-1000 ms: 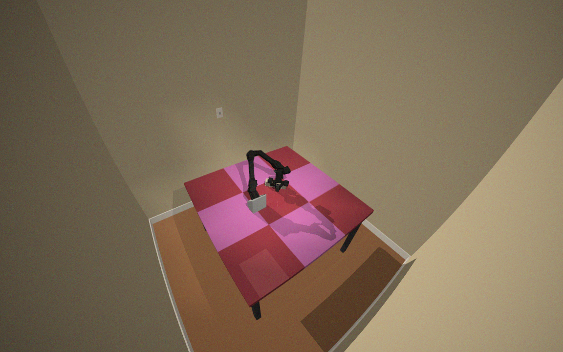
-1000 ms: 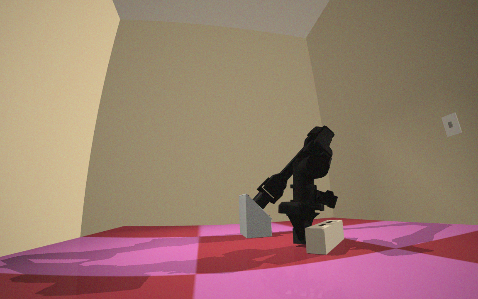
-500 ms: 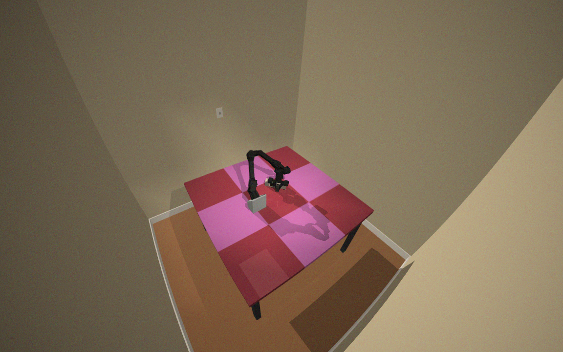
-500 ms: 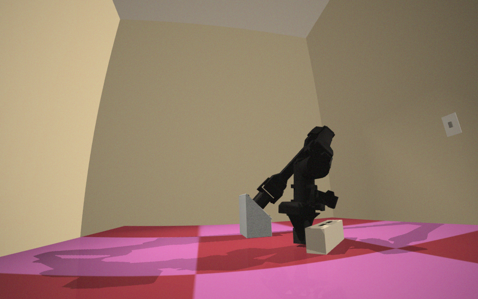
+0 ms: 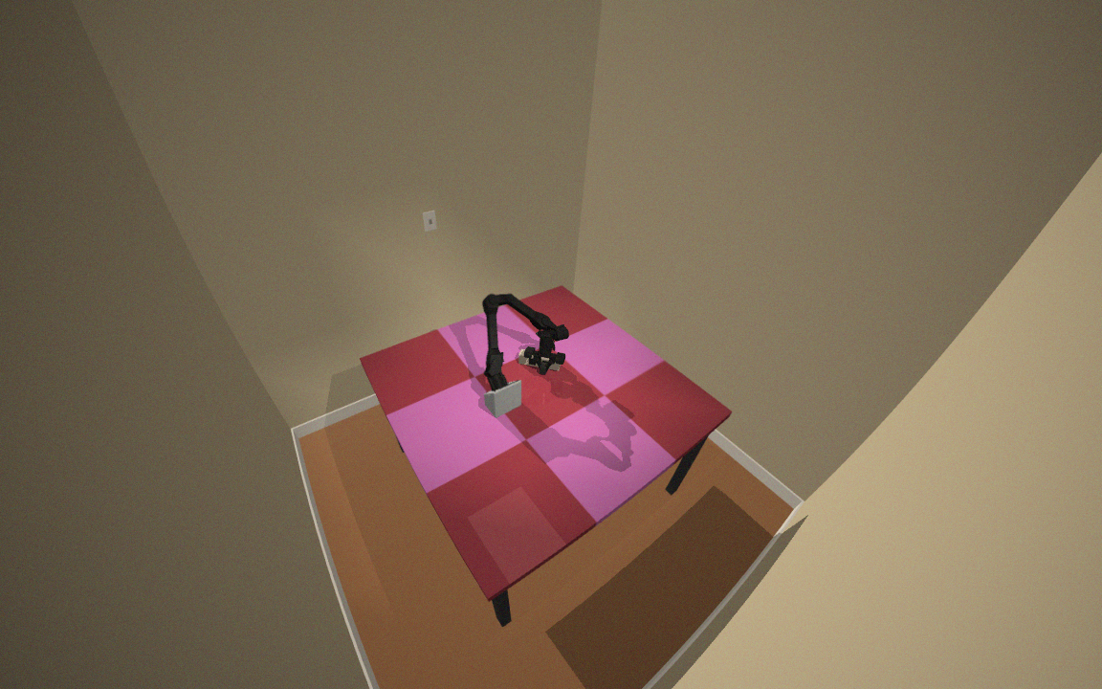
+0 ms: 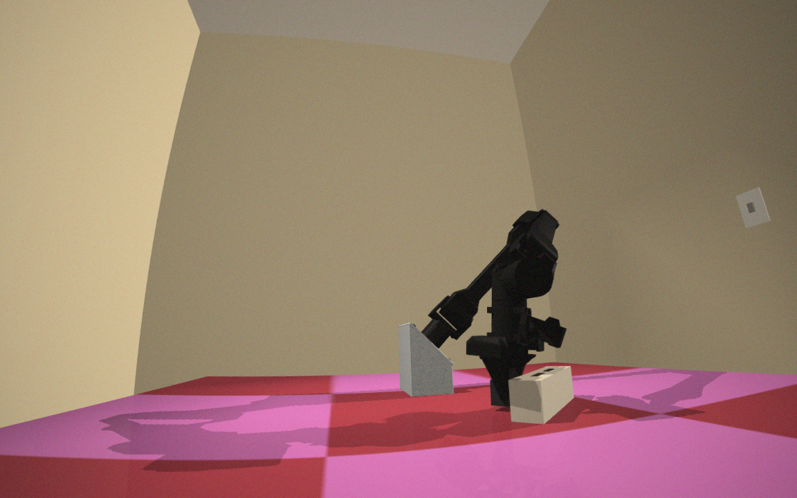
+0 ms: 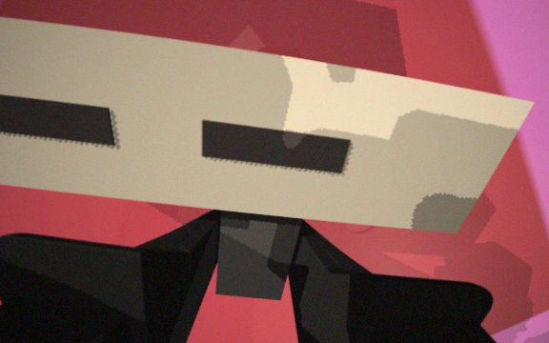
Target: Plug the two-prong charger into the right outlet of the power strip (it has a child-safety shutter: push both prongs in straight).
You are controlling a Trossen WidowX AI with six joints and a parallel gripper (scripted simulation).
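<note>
The two-prong charger lies 1 cm ahead of my gripper tip, 1 cm to the left of it and 1 cm above it.
</note>
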